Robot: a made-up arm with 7 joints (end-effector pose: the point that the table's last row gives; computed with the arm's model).
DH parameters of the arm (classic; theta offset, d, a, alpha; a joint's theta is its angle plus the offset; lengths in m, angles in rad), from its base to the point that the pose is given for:
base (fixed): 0 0 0 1.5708
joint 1: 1.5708 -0.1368 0 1.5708
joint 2: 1.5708 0 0 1.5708
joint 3: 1.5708 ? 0 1.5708
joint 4: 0 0 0 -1.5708
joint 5: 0 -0.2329 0 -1.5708
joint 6: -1.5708 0 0 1.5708
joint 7: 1.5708 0 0 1.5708
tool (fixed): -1.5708 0 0 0
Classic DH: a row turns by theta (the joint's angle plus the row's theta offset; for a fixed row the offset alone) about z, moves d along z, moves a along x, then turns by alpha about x.
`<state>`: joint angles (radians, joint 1 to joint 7).
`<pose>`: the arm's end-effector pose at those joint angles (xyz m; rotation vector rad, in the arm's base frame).
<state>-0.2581 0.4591 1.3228 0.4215 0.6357 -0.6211 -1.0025</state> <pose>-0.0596 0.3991 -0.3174 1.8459 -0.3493 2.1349</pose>
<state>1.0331 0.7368 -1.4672 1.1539 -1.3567 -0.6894 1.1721</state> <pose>0.3160 0.1726 -0.1628 0.5927 0.9995 -2.8270</pose>
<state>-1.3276 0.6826 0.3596 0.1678 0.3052 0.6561 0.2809</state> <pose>-0.3008 0.4137 -0.1121 0.6654 1.3662 0.5504</pose>
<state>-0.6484 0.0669 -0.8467 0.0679 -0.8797 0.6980 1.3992</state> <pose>-0.2481 0.1534 -0.3448 -0.7493 1.9902 -0.8141</pose>
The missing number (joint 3, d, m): -0.1925
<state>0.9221 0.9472 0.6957 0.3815 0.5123 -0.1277 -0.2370</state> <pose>0.1944 0.5010 -0.0639 0.6182 -1.6732 1.5552</pose>
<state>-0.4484 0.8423 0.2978 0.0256 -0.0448 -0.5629 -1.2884</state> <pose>-0.1171 0.4553 -0.2565 2.1236 -0.3732 -0.0293</pose>
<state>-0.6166 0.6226 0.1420 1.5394 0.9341 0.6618 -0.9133</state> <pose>0.1053 0.2801 -0.2500 0.7538 -0.1987 0.4483</pose>
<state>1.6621 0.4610 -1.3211 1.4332 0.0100 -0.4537 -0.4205</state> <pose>0.2940 0.0364 0.0842 -0.3161 2.7412 1.3352</pose>
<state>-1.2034 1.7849 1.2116 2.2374 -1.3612 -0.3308 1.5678</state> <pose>0.1890 0.1478 0.0038 1.6259 0.9827 -2.1784</pose>
